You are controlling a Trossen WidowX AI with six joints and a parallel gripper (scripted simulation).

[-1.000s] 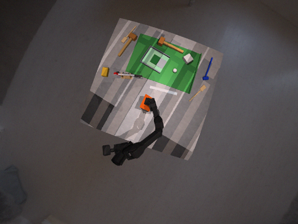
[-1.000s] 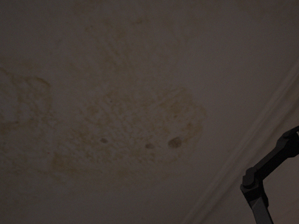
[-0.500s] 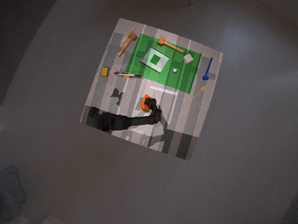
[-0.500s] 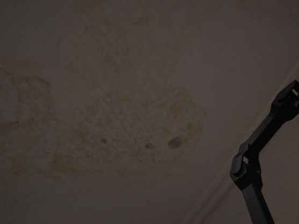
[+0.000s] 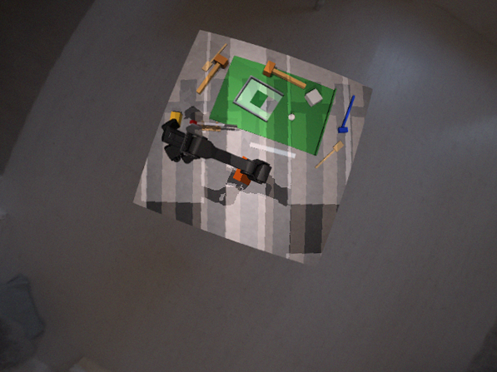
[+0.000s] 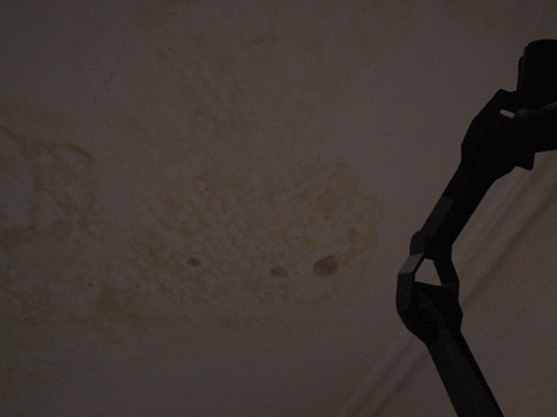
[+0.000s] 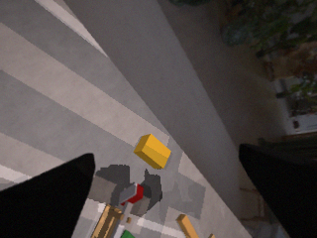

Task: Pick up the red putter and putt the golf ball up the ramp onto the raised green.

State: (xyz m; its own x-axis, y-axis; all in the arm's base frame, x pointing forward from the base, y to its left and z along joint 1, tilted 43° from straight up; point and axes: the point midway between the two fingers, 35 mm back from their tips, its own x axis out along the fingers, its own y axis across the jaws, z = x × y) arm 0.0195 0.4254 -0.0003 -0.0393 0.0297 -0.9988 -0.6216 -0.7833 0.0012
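The wooden piece is 200 mm ahead of my gripper tip, 30 mm to the right of it and 360 mm below it. Round my gripper tip: green mat 490 mm ahead, 360 mm to the right, 390 mm below; white cube 600 mm ahead, 590 mm to the right, 370 mm below; yellow block 170 mm ahead, 210 mm to the left, 370 mm below.
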